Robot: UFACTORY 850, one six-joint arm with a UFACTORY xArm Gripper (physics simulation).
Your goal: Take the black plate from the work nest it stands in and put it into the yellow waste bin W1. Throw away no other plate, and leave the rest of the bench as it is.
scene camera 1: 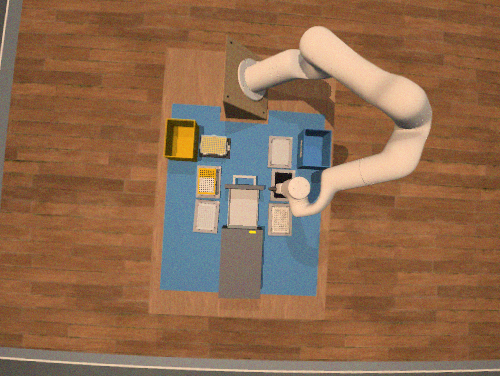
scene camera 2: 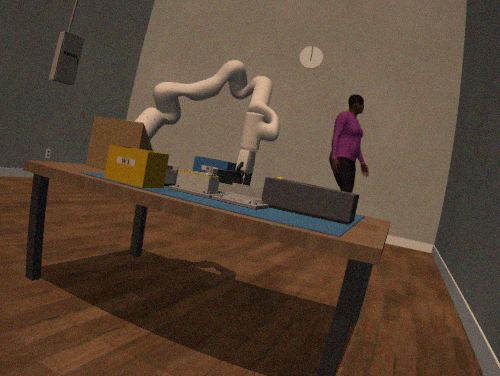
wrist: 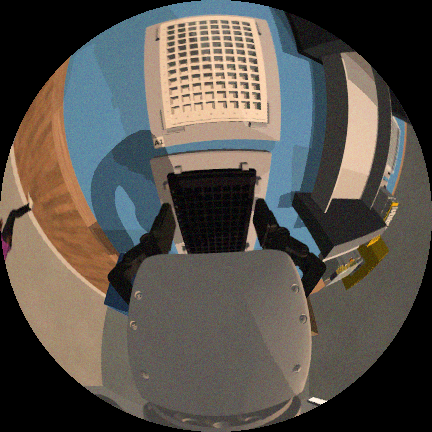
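Note:
The black plate [scene camera 1: 283,177] [wrist: 215,220] sits in a light grey work nest [wrist: 161,172] on the right side of the blue mat in scene camera 1. My gripper [scene camera 2: 235,177] [wrist: 213,211] is open and empty. Its dark fingers stand apart, one on each side of the black plate in the wrist view; how far above the nest the tips are is hard to tell. The gripper body hides the near end of the plate in the wrist view. The yellow waste bin W1 [scene camera 1: 181,141] [scene camera 2: 134,168] [wrist: 369,265] stands at the upper left of the mat in scene camera 1.
A white gridded plate [scene camera 1: 280,219] [wrist: 215,70] sits in the neighbouring nest. A blue bin [scene camera 1: 317,149] stands nearby. A grey box [scene camera 1: 241,262] [scene camera 2: 309,200] with a pale tray [scene camera 1: 243,207] occupies the mat's middle. Yellow-topped racks [scene camera 1: 215,145] [scene camera 1: 206,181] stand near W1.

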